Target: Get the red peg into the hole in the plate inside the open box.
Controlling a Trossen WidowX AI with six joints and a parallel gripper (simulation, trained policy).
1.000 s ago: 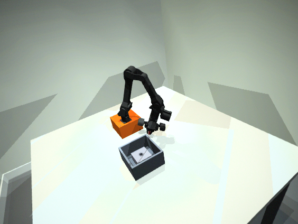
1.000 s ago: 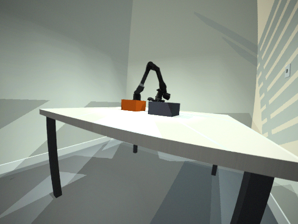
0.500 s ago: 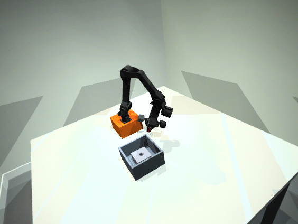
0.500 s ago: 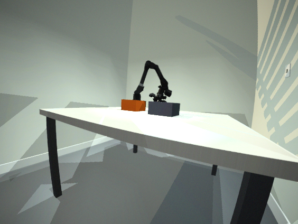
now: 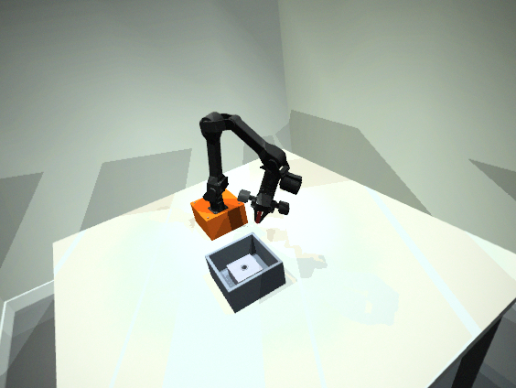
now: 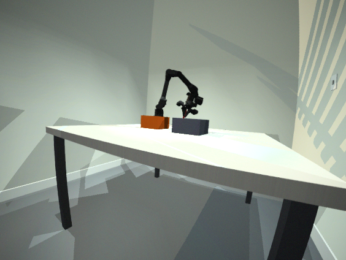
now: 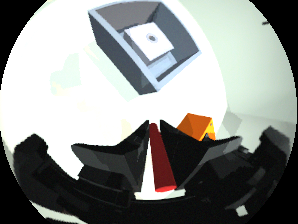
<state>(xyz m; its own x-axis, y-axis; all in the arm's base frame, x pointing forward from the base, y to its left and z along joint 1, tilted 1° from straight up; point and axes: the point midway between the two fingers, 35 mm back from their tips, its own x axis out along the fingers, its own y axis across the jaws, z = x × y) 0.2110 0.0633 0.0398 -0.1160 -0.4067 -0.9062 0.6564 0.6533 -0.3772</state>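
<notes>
Now: gripper tip 100 mm short of the plate, 140 mm to the left of it and 60 mm above it. From my gripper tip the other things lie so: red peg (20 mm to the left, 30 mm above); then dark grey box (100 mm ahead, 140 mm to the right, 80 mm below).
</notes>
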